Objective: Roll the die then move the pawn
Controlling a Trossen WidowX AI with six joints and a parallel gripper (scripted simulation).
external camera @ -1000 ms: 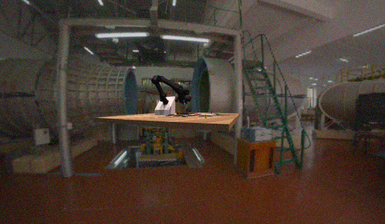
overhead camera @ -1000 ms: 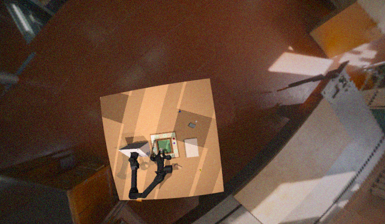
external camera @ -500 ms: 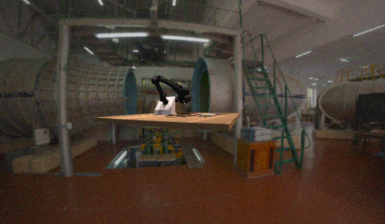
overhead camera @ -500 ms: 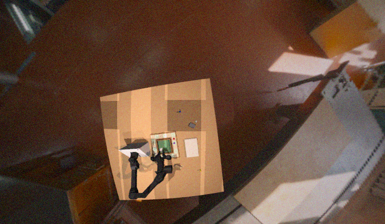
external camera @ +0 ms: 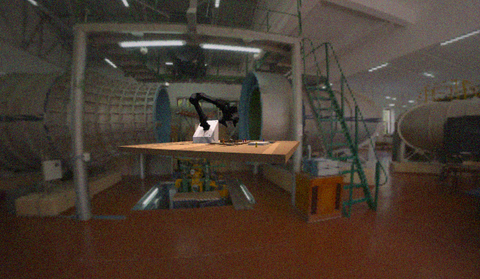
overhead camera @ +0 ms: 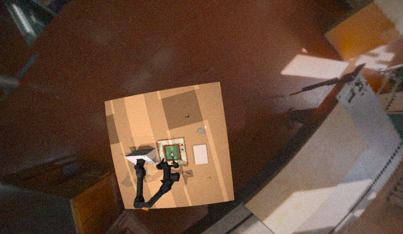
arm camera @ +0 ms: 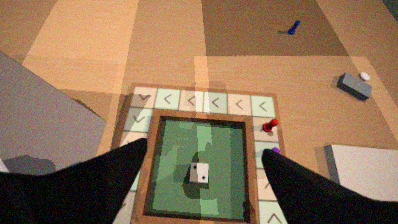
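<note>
Now: gripper tip 120 mm short of the red pawn, 70 mm to the right of it and 130 mm above it. Also, from my gripper tip: purple pawn: 110 mm ahead, 20 mm to the left, 130 mm below; then green tray: 150 mm below; then die: 10 mm to the right, 130 mm below.
</note>
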